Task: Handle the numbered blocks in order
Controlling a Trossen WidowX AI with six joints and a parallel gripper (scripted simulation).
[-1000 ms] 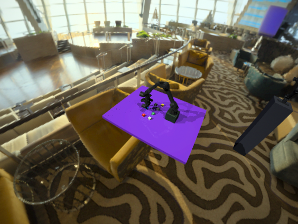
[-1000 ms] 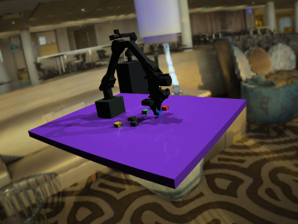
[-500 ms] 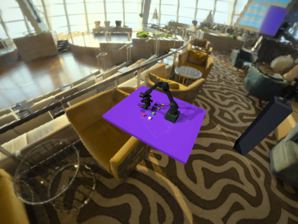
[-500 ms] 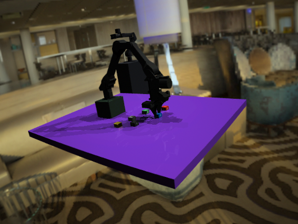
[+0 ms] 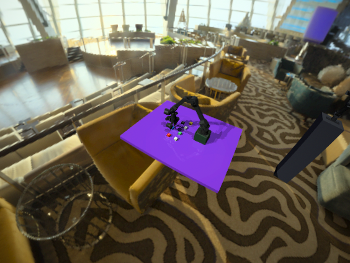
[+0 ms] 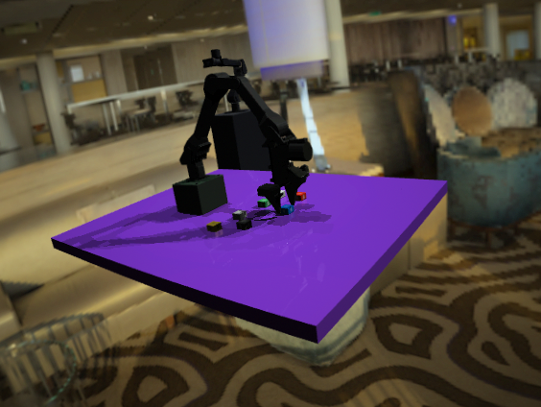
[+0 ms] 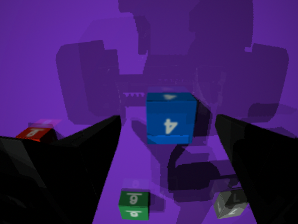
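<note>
Now: gripper tip right at the blue block. Also, from my gripper tip: green block 12 cm behind, 1 cm to the left; red block 11 cm to the left, 5 cm behind; grey block 11 cm to the right, 10 cm behind.
</note>
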